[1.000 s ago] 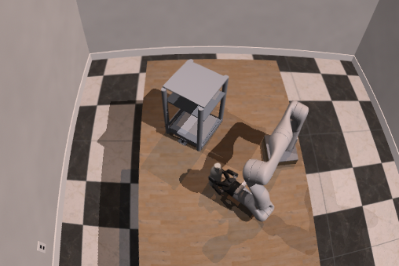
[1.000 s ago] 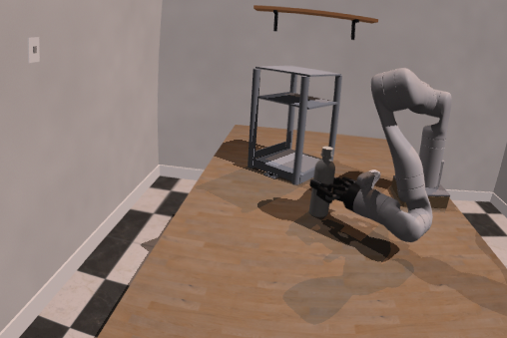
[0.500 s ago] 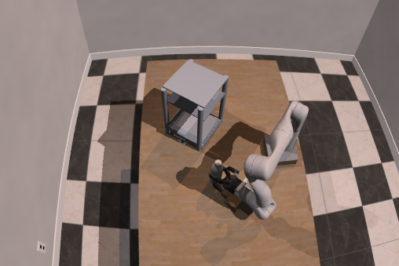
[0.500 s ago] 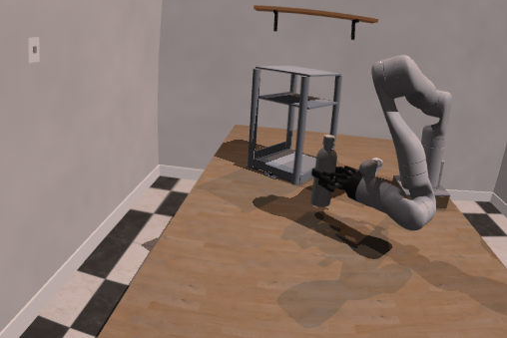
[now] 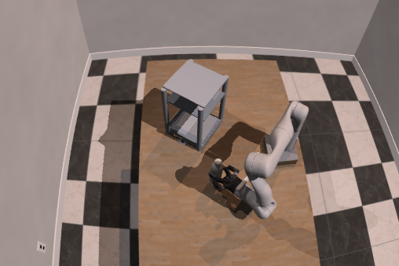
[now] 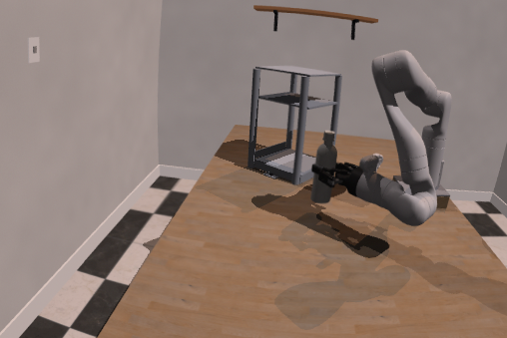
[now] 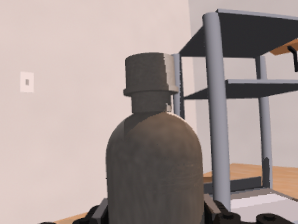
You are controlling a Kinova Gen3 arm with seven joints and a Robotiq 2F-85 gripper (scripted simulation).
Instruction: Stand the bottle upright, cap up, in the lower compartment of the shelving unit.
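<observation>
The shelving unit lies 100 mm ahead of my hand, 340 mm to the right of it and 40 mm above it. From my hand the other things lie so: white bottle (30 mm above).
</observation>
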